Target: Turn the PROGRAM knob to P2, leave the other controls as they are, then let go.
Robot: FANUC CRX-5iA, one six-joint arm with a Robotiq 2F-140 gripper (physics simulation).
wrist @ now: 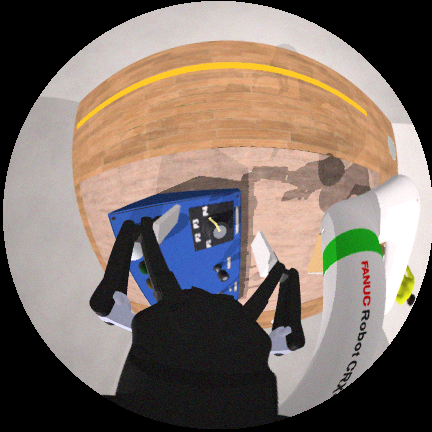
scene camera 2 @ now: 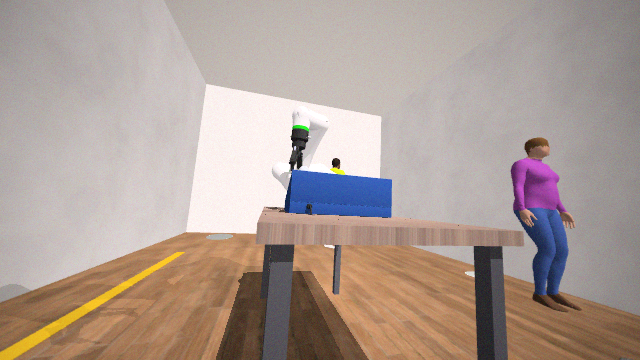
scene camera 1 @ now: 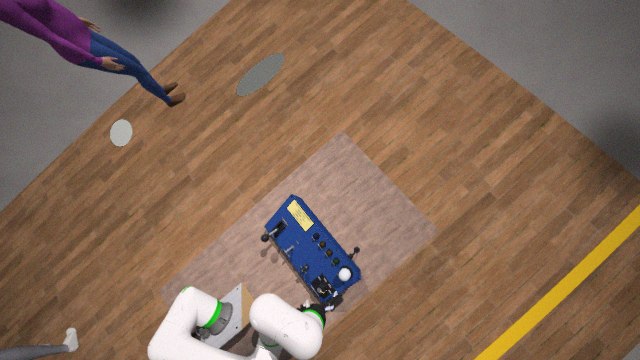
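The blue control panel (scene camera 1: 300,245) (scene camera 2: 340,192) (wrist: 197,270) stands on the table. The PROGRAM knob (scene camera 1: 324,289) (wrist: 219,230) sits on a black plate at one end, with labels P1 to P4. In the wrist view its yellow pointer points up-left, between P4 and P3 and nearer P4. My gripper (scene camera 1: 320,303) (scene camera 2: 296,167) (wrist: 217,226) is open and empty. It hangs above that end of the panel, one finger on each side of the knob in the wrist view, apart from it. The panel's back hides the knob in scene camera 2.
A black toggle (wrist: 221,272) is close to the knob plate. A white dome (scene camera 1: 344,274), several round lamps (scene camera 1: 322,244) and a ball-ended lever (scene camera 1: 265,237) are also on the panel. One person (scene camera 1: 60,30) (scene camera 2: 537,180) stands beyond the table (scene camera 2: 390,234); another (scene camera 2: 337,170) (wrist: 406,285) is behind the arm.
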